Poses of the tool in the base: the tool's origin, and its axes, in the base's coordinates. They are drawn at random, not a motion.
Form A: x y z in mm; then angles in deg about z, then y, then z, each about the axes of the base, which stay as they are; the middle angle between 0 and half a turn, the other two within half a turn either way.
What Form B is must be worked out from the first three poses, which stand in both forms.
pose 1, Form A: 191, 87, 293, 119.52, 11.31, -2.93
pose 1, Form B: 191, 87, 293, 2.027, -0.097, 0.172
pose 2, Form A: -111, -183, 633, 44.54, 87.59, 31.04
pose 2, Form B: -111, -183, 633, 2.070, 0.793, 1.511
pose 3, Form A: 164, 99, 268, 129.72, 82.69, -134.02
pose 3, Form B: 164, 99, 268, -0.663, -0.687, 1.406
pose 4, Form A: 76, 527, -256, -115.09, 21.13, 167.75
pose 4, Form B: 76, 527, -256, 0.945, -0.153, -0.337
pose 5, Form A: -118, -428, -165, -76.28, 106.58, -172.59
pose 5, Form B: -118, -428, -165, 1.631, 0.229, -1.868
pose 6, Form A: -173, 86, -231, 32.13, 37.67, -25.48
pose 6, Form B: -173, 86, -231, 0.226, 0.544, 0.390
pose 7, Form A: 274, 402, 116, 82.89, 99.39, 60.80
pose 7, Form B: 274, 402, 116, 2.652, 0.122, 1.736
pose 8, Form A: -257, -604, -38, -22.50, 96.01, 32.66
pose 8, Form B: -257, -604, -38, -1.248, 1.165, -1.839
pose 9, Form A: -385, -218, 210, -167.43, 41.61, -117.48
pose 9, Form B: -385, -218, 210, 1.381, -0.705, -0.191
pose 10, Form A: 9, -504, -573, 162.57, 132.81, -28.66
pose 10, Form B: 9, -504, -573, -0.067, -0.775, 2.829
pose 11, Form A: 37, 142, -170, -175.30, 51.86, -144.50
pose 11, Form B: 37, 142, -170, 0.752, -0.901, -0.104
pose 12, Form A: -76, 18, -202, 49.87, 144.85, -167.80
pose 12, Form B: -76, 18, -202, -0.754, 0.380, 2.648
